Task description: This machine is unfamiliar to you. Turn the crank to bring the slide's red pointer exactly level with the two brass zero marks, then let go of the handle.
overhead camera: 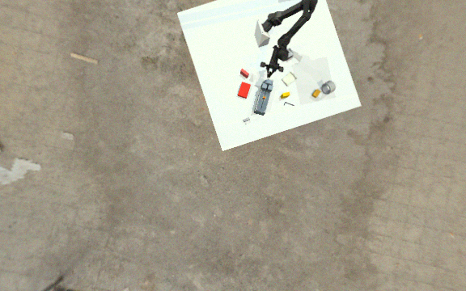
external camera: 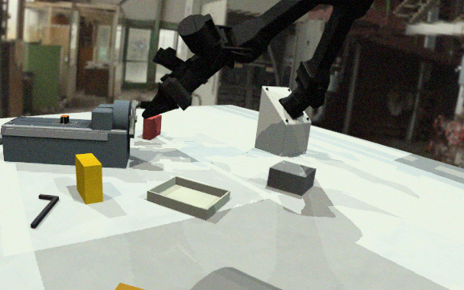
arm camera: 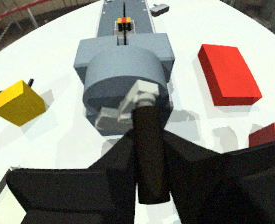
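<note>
Right now the dark crank handle is 20 mm above my gripper tip, 10 mm to the left of it and 10 mm behind it. The rest, counted from my gripper tip: flat red block 210 mm to the right, 80 mm below, 20 mm behind; then red pointer 130 mm ahead, 100 mm to the right, 10 mm below; then yellow block 180 mm ahead, 90 mm to the left, 60 mm below.
</note>
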